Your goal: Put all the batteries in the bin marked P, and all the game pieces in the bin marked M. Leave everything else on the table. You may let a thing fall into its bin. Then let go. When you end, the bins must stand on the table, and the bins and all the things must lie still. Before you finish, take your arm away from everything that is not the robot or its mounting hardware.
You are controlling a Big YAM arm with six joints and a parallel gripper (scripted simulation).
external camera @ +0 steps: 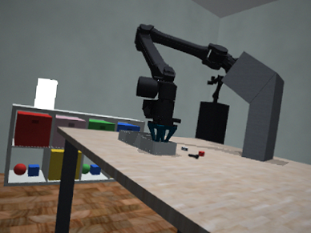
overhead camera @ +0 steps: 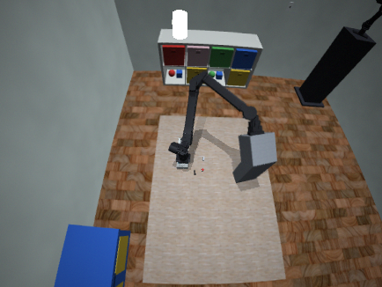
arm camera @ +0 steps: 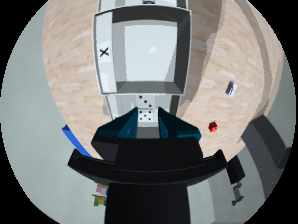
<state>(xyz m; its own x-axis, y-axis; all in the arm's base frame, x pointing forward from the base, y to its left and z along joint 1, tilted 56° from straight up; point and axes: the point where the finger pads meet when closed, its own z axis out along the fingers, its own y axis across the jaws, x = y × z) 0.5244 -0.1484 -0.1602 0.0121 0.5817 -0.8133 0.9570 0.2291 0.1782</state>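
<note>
Now: hand 1 cm above the white piece. Also, from my hand: green piece (17 cm to the right, 1 cm below); black object (9 cm behind, 8 cm to the left, 2 cm below); red game piece (15 cm behind, 5 cm to the left, 2 cm below).
</note>
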